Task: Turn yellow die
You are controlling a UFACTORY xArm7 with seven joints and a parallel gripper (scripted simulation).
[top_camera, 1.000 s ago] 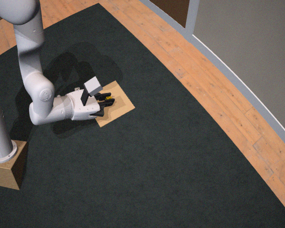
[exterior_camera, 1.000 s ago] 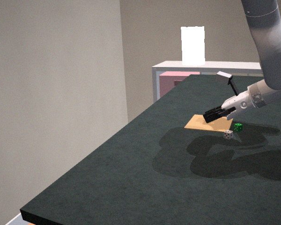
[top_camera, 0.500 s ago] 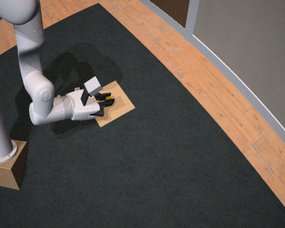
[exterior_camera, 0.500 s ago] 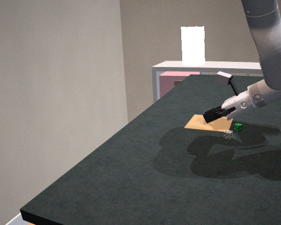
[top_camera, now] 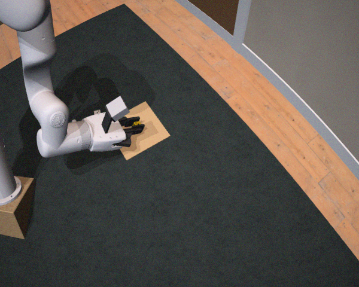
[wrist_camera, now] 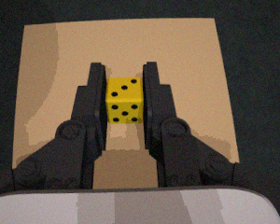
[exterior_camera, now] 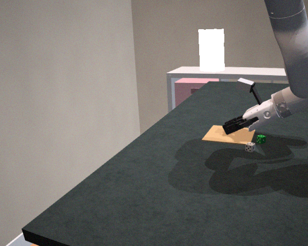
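My gripper is now 30 mm above the tan mat. From my hand the other things lie so: white die: 80 mm behind, 100 mm to the left, 20 mm below; yellow die: 10 mm ahead, 10 mm below; green die: 100 mm behind, 30 mm to the left, 20 mm below.
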